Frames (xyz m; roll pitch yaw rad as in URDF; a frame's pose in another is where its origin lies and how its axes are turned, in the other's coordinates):
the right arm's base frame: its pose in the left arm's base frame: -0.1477 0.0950 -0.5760 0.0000 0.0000 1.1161
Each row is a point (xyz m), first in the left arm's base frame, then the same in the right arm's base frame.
Working: the left arm's base frame: its pose in the right arm's base frame: -0.0205 -0.1744 0.5760 0.0000 0.0000 -1.1161

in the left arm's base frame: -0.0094 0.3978 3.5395
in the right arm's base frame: 0.3328 0.0087 4.1155
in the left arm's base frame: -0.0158 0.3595 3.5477
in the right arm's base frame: 0.2956 -0.0023 4.1237
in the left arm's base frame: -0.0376 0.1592 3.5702
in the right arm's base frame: 0.1060 -0.0707 4.1462
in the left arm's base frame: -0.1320 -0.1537 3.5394
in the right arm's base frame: -0.2165 -0.1233 4.1154
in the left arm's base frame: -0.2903 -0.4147 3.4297
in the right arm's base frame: -0.5205 -0.0957 4.0057
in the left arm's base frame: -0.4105 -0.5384 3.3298
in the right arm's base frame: -0.6845 -0.0421 3.9058
